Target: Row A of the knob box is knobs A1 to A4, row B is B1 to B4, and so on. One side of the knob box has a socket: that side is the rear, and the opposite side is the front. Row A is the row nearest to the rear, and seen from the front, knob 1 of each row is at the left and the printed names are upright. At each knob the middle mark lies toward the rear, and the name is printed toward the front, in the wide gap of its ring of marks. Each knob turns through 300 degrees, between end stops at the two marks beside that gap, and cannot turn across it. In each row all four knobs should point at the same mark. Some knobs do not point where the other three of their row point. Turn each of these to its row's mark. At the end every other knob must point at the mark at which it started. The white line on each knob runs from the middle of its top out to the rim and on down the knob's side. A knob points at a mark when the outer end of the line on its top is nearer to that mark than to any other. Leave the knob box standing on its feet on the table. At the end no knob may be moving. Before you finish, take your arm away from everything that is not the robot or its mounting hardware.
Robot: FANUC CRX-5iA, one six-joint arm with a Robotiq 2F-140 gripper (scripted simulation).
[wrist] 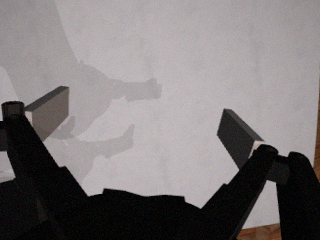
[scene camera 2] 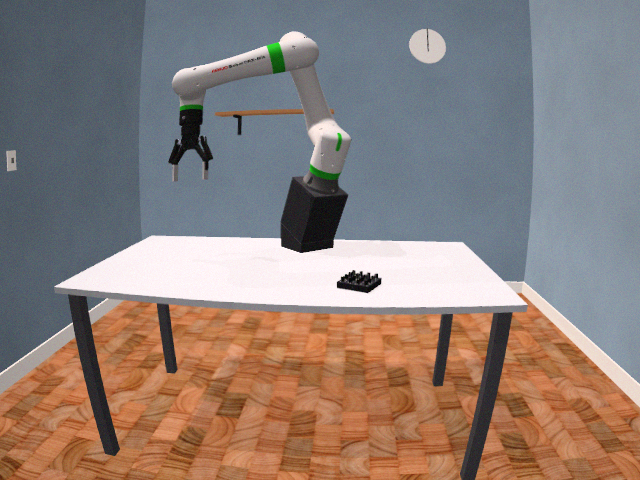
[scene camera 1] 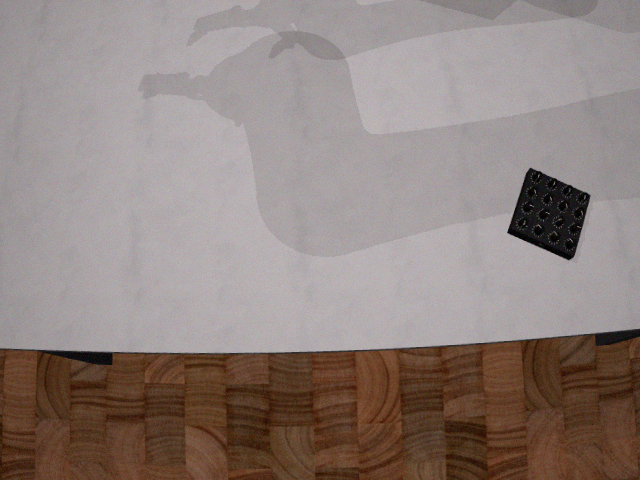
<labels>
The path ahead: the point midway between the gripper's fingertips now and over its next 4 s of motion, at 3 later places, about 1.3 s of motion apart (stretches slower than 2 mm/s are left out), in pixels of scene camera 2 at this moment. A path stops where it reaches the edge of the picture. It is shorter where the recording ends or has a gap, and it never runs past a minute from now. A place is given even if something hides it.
My gripper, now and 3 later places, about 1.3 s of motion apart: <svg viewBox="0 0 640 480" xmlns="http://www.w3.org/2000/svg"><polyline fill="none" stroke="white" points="189,180 233,226 348,257 371,255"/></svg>
</labels>
